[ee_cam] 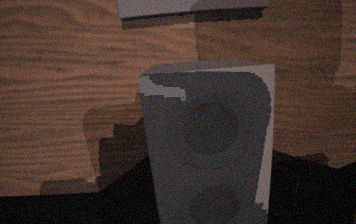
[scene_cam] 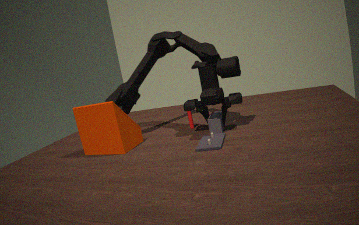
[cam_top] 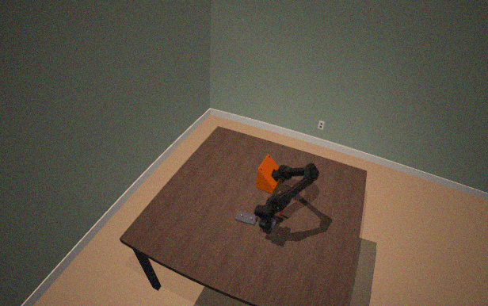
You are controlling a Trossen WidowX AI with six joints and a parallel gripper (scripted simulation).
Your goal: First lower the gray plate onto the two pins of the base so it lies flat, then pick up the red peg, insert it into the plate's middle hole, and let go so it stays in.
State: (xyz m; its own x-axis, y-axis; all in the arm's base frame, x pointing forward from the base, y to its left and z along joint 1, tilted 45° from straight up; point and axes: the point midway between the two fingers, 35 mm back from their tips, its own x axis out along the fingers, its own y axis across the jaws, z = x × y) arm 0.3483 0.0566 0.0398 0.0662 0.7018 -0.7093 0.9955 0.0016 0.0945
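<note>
The red peg lies 10 cm behind my gripper tip, 5 cm to the left of it and 3 cm above it. Also, from my gripper tip: gray plate: 3 cm above.
</note>
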